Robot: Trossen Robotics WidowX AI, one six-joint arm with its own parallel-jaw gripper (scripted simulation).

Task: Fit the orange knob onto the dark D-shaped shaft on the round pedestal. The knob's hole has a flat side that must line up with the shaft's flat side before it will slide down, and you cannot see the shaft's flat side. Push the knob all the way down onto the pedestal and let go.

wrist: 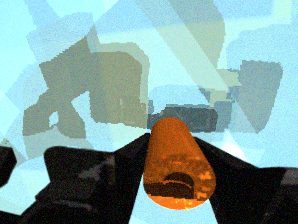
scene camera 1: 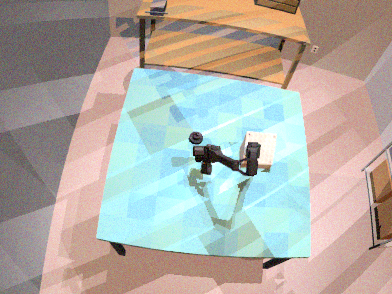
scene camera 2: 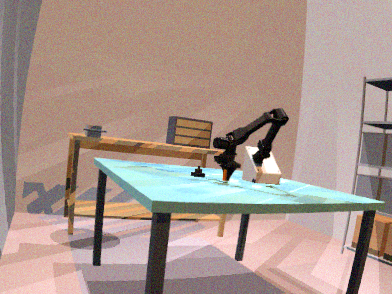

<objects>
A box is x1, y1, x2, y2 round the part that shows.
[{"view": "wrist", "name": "my gripper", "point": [170, 138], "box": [0, 133, 297, 223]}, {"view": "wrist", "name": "orange knob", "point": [177, 175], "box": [142, 117, 215, 209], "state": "held by my gripper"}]
</objects>
